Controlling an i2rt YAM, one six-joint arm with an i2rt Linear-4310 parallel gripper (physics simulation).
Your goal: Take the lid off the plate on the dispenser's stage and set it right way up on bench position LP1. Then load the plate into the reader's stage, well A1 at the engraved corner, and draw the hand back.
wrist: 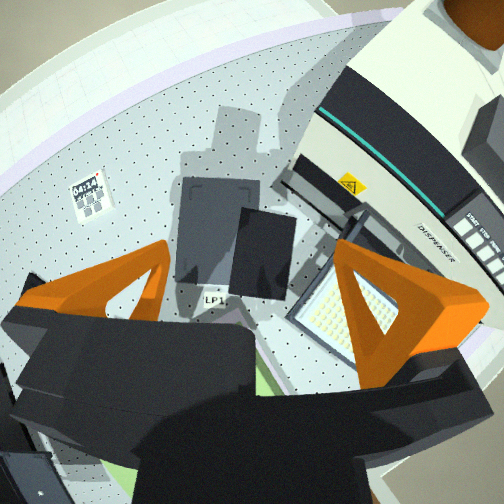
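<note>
My gripper (250, 245) is open and empty, its two orange fingers spread wide above the bench. Between them lies the grey LP1 pad (210, 230) with its label (214, 300). A dark flat rectangle, apparently the lid (262, 252), lies slightly turned over the pad's right part and overhangs its right edge. The plate (345, 310), white with pale yellow wells showing, sits on the dispenser's stage, partly behind my right finger. The reader's stage is not in view.
The cream dispenser (425, 165), with a dark band, teal stripe and button panel (480, 245), fills the right side. A small timer (91, 196) lies on the perforated bench at left. A dark box (25, 475) is at the lower left corner.
</note>
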